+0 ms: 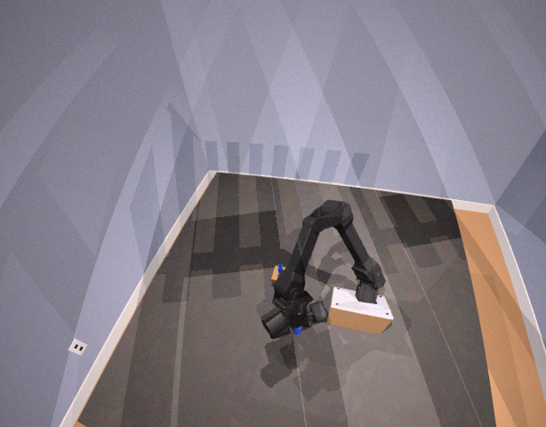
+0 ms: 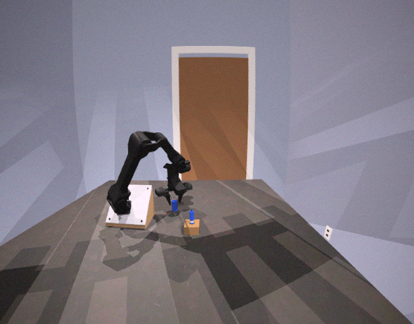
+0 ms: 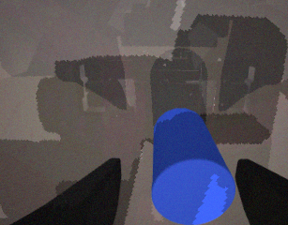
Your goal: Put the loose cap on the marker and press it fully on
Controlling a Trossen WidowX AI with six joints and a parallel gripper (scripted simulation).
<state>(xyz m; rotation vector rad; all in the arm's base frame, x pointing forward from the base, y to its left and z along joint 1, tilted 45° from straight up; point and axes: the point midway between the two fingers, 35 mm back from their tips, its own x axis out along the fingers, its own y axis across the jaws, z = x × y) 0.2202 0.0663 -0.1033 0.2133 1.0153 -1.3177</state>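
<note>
The blue cap lies 10 mm below my gripper tip. Round my gripper tip: holder block 200 mm to the right, 90 mm ahead, 10 mm below.
</note>
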